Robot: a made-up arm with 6 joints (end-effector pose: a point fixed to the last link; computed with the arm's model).
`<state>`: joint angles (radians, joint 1 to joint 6).
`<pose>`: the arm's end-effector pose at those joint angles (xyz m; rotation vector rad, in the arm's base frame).
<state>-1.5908 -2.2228 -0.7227 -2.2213 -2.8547 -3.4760</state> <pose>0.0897 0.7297 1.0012 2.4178 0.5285 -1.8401</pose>
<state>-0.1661 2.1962 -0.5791 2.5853 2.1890 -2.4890</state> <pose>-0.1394 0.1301 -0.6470 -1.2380 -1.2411 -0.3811</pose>
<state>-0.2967 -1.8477 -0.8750 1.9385 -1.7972 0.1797</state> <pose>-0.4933 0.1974 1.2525 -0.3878 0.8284 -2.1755</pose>
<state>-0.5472 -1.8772 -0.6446 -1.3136 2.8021 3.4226</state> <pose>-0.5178 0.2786 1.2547 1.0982 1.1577 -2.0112</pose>
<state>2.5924 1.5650 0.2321 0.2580 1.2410 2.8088</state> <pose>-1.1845 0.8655 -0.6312 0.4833 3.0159 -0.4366</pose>
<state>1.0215 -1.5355 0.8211 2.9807 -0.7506 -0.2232</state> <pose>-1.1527 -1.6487 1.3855 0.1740 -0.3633 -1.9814</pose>
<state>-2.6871 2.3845 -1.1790 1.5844 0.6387 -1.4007</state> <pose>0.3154 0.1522 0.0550 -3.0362 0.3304 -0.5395</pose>
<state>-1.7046 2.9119 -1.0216 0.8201 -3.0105 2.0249</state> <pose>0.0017 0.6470 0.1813 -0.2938 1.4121 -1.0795</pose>
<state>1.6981 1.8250 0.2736 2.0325 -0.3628 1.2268</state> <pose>-0.2131 1.2301 -0.9658 1.2947 1.1953 -0.7068</pose>
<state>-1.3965 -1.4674 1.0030 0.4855 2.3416 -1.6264</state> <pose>-0.4748 2.0638 1.3309 -2.4993 0.2757 1.7040</pose>
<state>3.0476 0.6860 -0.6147 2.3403 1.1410 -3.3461</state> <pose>-1.1360 0.0204 0.2779 -2.4282 1.3315 0.7791</pose>
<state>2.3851 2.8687 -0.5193 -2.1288 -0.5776 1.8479</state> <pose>0.5530 -0.6122 -0.1992 -2.2927 1.6577 -0.1804</pose>
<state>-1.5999 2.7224 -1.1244 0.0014 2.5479 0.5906</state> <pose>-0.1111 0.4447 0.2384 0.5754 1.2887 -0.9607</pose>
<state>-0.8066 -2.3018 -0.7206 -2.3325 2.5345 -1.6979</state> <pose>-0.4772 0.6215 0.9421 -0.3472 1.4804 -0.6104</pose>
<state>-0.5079 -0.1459 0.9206 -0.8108 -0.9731 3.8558</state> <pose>0.3852 -0.3122 2.6547 2.7886 0.1598 0.3440</pose>
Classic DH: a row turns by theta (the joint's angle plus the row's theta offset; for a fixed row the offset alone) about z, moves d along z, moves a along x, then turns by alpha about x. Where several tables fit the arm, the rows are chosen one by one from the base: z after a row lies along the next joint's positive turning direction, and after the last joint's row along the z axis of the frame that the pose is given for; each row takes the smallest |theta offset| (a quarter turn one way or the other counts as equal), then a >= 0, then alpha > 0; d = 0 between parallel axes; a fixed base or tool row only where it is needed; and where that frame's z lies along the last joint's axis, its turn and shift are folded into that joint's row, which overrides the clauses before.
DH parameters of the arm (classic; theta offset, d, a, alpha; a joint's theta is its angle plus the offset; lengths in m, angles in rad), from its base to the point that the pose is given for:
joint 1: 0 0.515 0 -1.5708
joint 2: -1.5708 0 1.15 3.1416
joint 3: 0 0 0 -1.5708
joint 4: 0 -1.194 0 1.5708
joint 5: 0 0.124 0 -1.5708
joint 6: 1.5708 0 0 1.5708
tool (fixed): -1.5708 0 0 0

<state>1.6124 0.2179 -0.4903 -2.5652 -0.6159 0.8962</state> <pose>-0.1501 1.1062 0.8098 1.0185 1.7069 1.1885</pose>
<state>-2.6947 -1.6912 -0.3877 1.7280 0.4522 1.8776</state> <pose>0.8601 0.3906 1.5608 0.4683 -1.6311 -0.3998</pose>
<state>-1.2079 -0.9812 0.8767 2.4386 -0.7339 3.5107</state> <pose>-0.3982 1.3151 2.2769 -0.8846 -2.4260 -0.4355</pose>
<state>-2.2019 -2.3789 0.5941 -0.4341 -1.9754 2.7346</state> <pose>1.0673 1.6511 -0.0647 1.5223 -1.7296 0.5151</pose>
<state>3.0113 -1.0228 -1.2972 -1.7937 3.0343 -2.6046</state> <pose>-0.1374 -0.0096 0.6742 -2.3463 -0.0951 -0.3045</pose>
